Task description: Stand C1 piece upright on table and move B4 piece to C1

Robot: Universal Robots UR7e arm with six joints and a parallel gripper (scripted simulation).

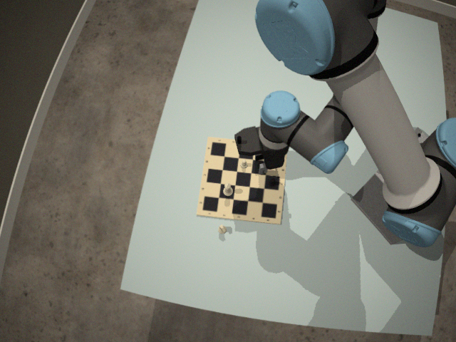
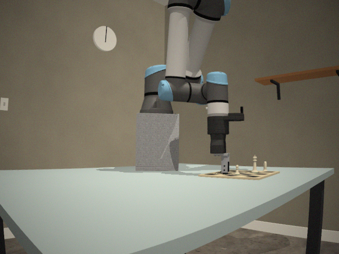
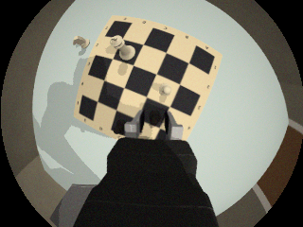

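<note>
My gripper is now 4 cm short of the white pawn and 1 cm above it. Round my hand: white king (8 cm ahead, 8 cm to the left, 1 cm above); then chessboard (4 cm ahead, 4 cm to the left, 3 cm below).
</note>
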